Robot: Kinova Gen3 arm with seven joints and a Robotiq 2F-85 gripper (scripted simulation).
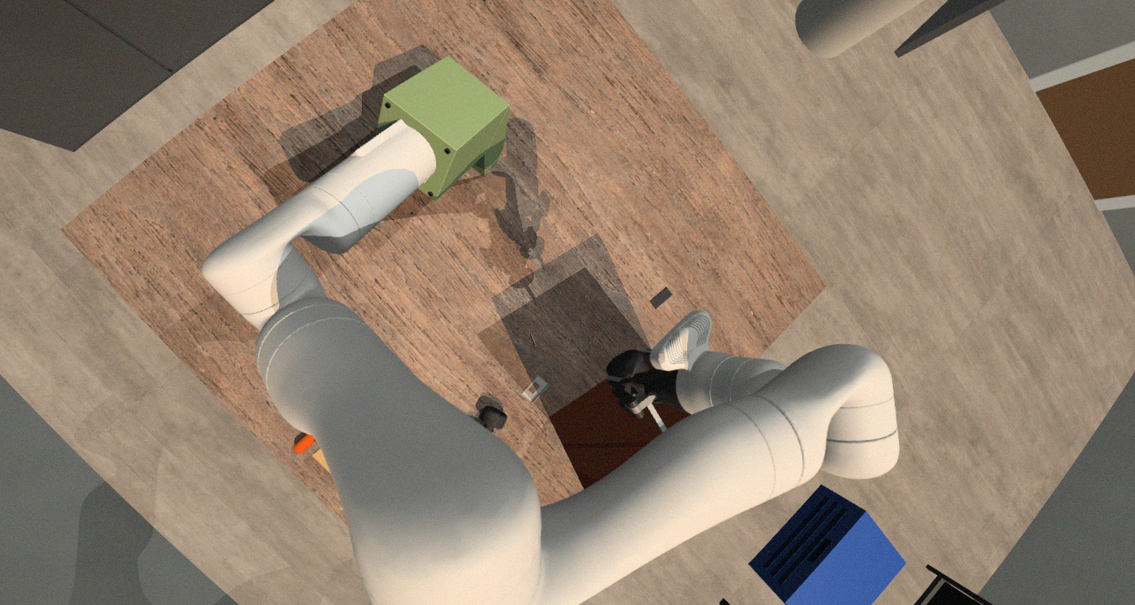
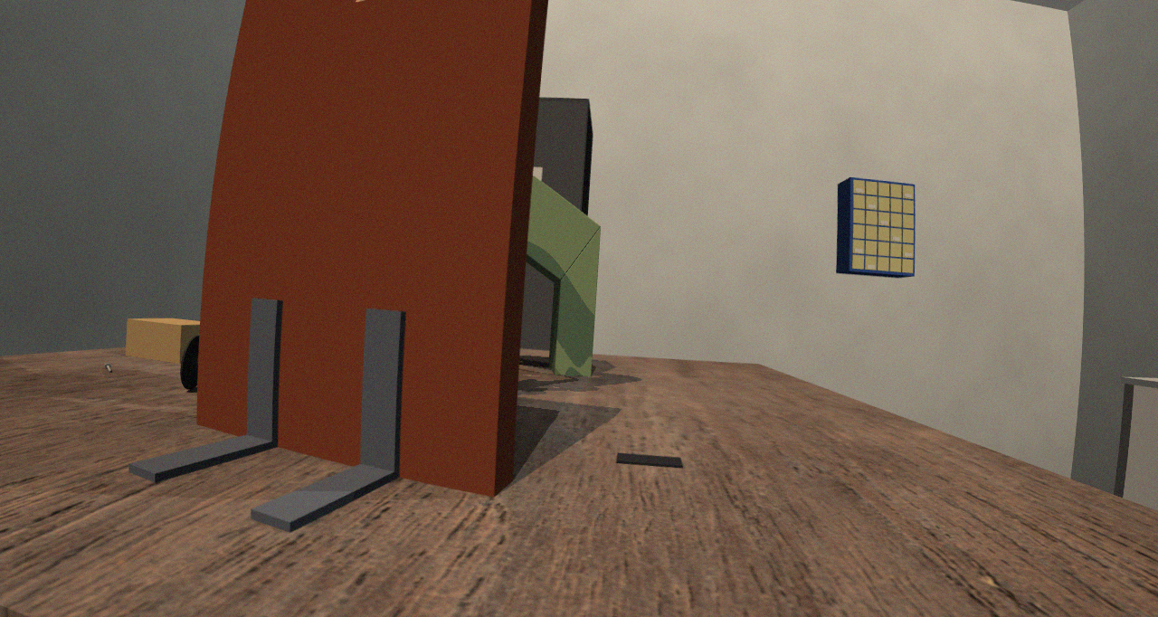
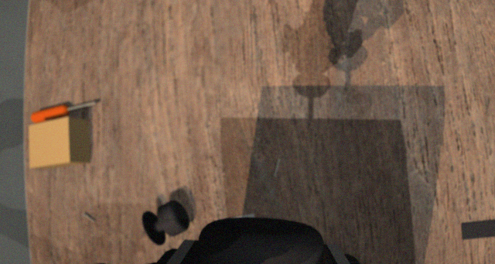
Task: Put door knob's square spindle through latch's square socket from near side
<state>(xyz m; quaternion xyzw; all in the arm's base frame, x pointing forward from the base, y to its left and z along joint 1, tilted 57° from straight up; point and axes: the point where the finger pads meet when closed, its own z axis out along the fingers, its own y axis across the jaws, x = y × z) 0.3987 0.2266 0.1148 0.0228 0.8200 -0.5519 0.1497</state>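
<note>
Now: hand 150 mm short of the latch socket, 30 mm to the left of it and 10 mm above it. The rest, counted from my hand: tan box 140 mm behind, 530 mm to the right, 390 mm below; dark flat strip 80 mm ahead, 230 mm to the left, 420 mm below.
</note>
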